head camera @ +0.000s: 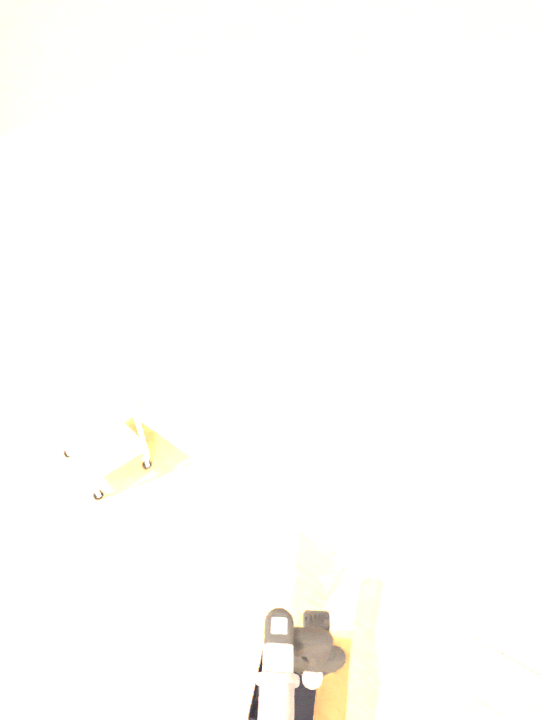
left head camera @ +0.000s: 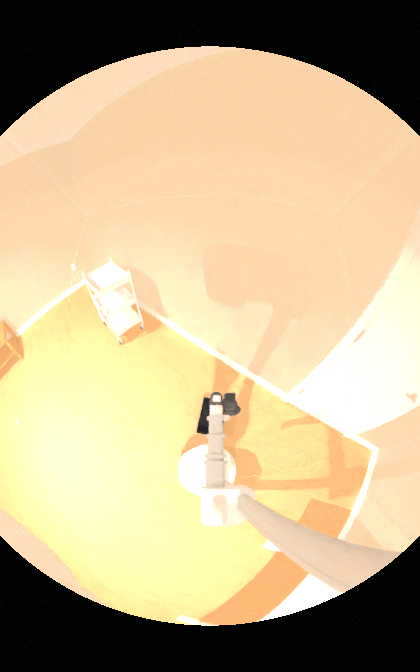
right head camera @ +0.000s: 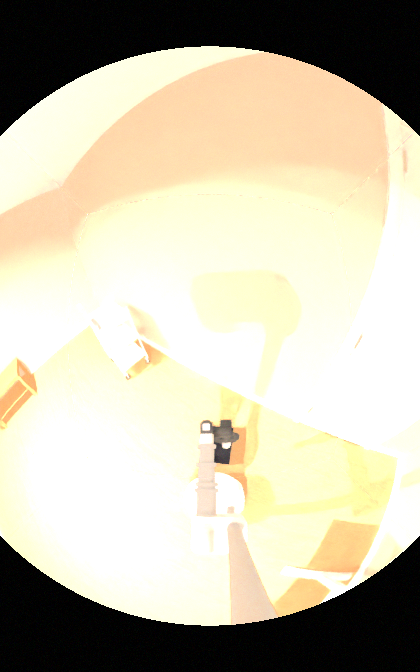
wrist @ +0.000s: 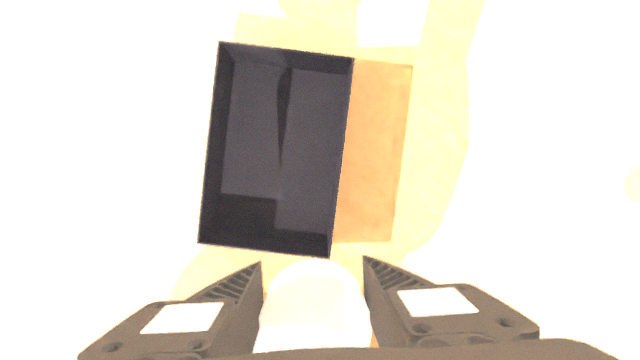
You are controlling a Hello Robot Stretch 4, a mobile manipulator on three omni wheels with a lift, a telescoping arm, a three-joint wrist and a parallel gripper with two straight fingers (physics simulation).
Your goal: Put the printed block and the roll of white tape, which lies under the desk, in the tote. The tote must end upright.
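Places are measured from the robot's base along level axes (x ahead, y left, z up), in centimetres.
Pixels of known places: gripper, fingertip midpoint: [wrist: 313, 283].
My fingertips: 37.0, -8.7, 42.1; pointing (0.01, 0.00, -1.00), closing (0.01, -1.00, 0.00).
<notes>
For each thing: its top centre in the pictures, then the offset to it from my fingertips, as dx, dy, dz.
- black tote at its top centre: [wrist: 274, 151] [head camera: 288, 673] [right head camera: 218, 443] +7.5, +5.3, -34.9
- white tape at its top centre: [wrist: 315, 330] [head camera: 312, 675] [right head camera: 225, 443] -1.5, +0.0, +1.7
The black tote [wrist: 285, 150] [left head camera: 204, 416] [head camera: 305, 700] stands upright on the floor, partly hidden by the arm in the head views. Its visible inside holds a shadow and no object. My gripper [wrist: 313, 283] has its two fingers apart, shut on a rounded white thing that looks like the roll of white tape [wrist: 315, 312] [head camera: 312, 680] [right head camera: 226, 445]. It is washed out by glare. The fingertips show just beyond the tote's near wall in the wrist view, above floor level; their exact height is unclear. I cannot make out the printed block.
A white three-shelf cart [left head camera: 106, 276] [head camera: 141, 436] stands by the wall. A wooden unit [left head camera: 10, 345] [right head camera: 30, 385] is at the far left. A white door is at the right. My white round base [left head camera: 190, 472] is behind the tote. Strong glare washes out much of the head view.
</notes>
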